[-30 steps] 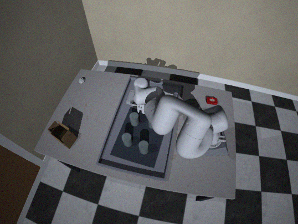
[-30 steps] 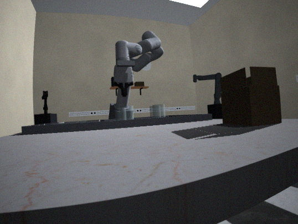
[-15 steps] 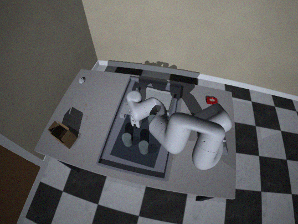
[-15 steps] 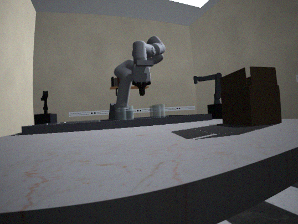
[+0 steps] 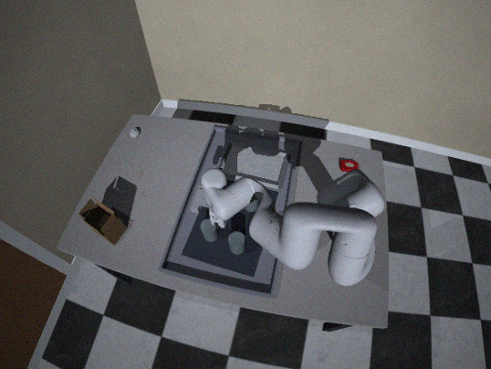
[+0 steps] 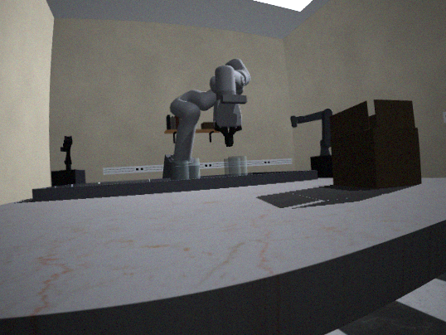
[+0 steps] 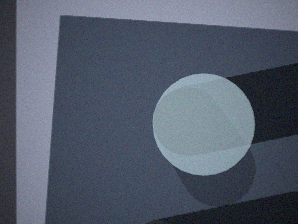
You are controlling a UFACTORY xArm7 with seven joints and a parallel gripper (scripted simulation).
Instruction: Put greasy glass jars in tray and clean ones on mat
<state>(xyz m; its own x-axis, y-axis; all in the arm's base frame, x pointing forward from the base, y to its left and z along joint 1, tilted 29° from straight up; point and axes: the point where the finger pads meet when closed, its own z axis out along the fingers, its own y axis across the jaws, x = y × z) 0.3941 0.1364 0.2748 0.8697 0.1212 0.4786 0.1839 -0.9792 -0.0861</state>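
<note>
Right now my hand is 15 cm above the dark drying mat, 8 cm to the left of it and 1 cm short of it. Round my hand: light grey tray (39 cm to the right, 15 cm below, 5 cm ahead); then red object (60 cm to the right, 40 cm behind, 14 cm below); then cardboard box (51 cm ahead, 20 cm to the left, 9 cm below).
</note>
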